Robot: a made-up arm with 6 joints. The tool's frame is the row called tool.
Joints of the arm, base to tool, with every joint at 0 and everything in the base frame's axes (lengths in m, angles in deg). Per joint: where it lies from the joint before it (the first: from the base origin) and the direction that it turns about. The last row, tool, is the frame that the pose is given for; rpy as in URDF.
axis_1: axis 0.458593 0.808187 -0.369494 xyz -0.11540 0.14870 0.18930
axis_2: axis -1 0 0 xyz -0.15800 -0.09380 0.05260
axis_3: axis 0 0 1 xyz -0.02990 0.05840 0.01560
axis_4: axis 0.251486 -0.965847 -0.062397 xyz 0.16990 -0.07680 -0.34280
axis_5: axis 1 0 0 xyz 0.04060 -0.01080 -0.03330
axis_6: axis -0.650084 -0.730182 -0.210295 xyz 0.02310 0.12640 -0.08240
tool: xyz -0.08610 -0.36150 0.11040 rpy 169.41 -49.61 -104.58
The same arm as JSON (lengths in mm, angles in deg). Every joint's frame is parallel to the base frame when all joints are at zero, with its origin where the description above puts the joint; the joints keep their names.
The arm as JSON. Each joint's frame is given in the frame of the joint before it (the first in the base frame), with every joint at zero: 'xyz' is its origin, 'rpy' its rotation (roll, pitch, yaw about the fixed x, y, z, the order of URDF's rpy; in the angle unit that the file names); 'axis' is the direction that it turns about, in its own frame. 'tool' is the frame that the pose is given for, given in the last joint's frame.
{
  "units": {
    "length": "mm",
    "angle": "deg"
  },
  "joints": [
    {
      "name": "axis_1",
      "type": "revolute",
      "origin": {
        "xyz": [
          -115.4,
          148.7,
          189.3
        ],
        "rpy": [
          0.0,
          0.0,
          0.0
        ]
      },
      "axis": [
        0.458593,
        0.808187,
        -0.369494
      ]
    },
    {
      "name": "axis_2",
      "type": "revolute",
      "origin": {
        "xyz": [
          -158.0,
          -93.8,
          52.6
        ],
        "rpy": [
          0.0,
          0.0,
          0.0
        ]
      },
      "axis": [
        -1.0,
        0.0,
        0.0
      ]
    },
    {
      "name": "axis_3",
      "type": "revolute",
      "origin": {
        "xyz": [
          -29.9,
          58.4,
          15.6
        ],
        "rpy": [
          0.0,
          0.0,
          0.0
        ]
      },
      "axis": [
        0.0,
        0.0,
        1.0
      ]
    },
    {
      "name": "axis_4",
      "type": "revolute",
      "origin": {
        "xyz": [
          169.9,
          -76.8,
          -342.8
        ],
        "rpy": [
          0.0,
          0.0,
          0.0
        ]
      },
      "axis": [
        0.251511,
        -0.965841,
        -0.062403
      ]
    },
    {
      "name": "axis_5",
      "type": "revolute",
      "origin": {
        "xyz": [
          40.6,
          -10.8,
          -33.3
        ],
        "rpy": [
          0.0,
          0.0,
          0.0
        ]
      },
      "axis": [
        1.0,
        0.0,
        0.0
      ]
    },
    {
      "name": "axis_6",
      "type": "revolute",
      "origin": {
        "xyz": [
          23.1,
          126.4,
          -82.4
        ],
        "rpy": [
          0.0,
          0.0,
          0.0
        ]
      },
      "axis": [
        -0.650084,
        -0.730182,
        -0.210295
      ]
    }
  ],
  "tool": {
    "origin": {
      "xyz": [
        -86.1,
        -361.5,
        110.4
      ],
      "rpy": [
        169.41,
        -49.61,
        -104.58
      ]
    }
  }
}

